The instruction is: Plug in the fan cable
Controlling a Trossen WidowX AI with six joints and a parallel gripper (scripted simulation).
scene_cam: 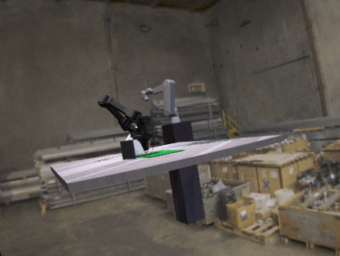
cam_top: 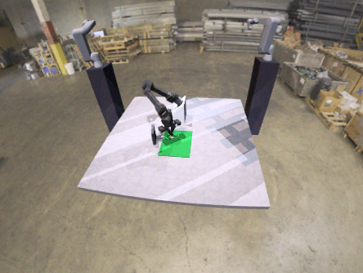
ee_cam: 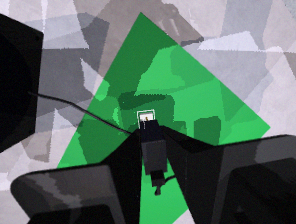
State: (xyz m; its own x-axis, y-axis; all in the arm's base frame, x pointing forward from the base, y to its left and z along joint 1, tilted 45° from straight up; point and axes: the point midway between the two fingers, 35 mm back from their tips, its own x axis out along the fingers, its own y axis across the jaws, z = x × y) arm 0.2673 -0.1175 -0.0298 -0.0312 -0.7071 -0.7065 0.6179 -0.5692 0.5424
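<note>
My gripper tip is now 4 cm above the white fan header, 1 cm to the right of it and 1 cm short of it. Also, from my gripper tip: dark grey plug: 1 cm to the left, 1 cm ahead, 1 cm above; then green board: 6 cm below, 6 cm ahead, 5 cm to the left; then black fan: 12 cm to the right, 4 cm ahead, 2 cm above.
</note>
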